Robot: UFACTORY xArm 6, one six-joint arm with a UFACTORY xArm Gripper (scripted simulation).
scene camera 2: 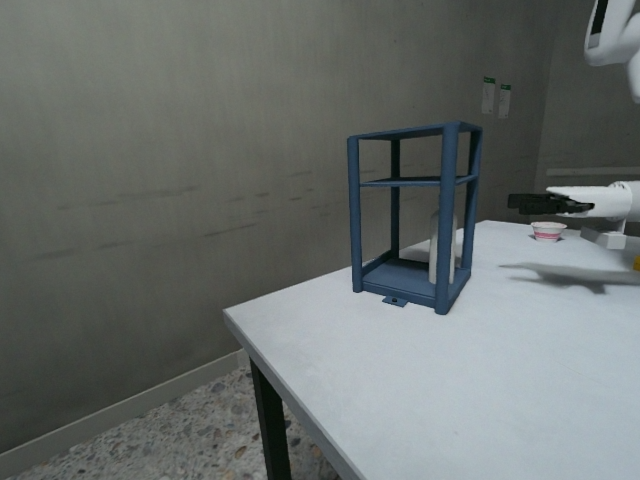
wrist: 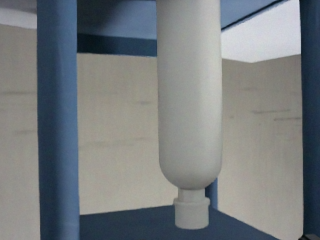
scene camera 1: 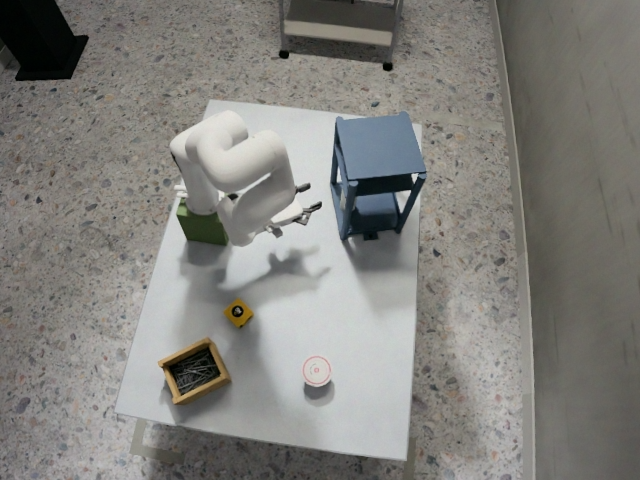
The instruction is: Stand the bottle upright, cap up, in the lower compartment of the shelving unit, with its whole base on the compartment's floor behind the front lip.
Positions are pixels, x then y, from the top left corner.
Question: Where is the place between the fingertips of my gripper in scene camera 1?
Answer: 315,194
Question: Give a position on a blue shelving unit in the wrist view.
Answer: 59,37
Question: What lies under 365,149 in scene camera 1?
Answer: A blue shelving unit.
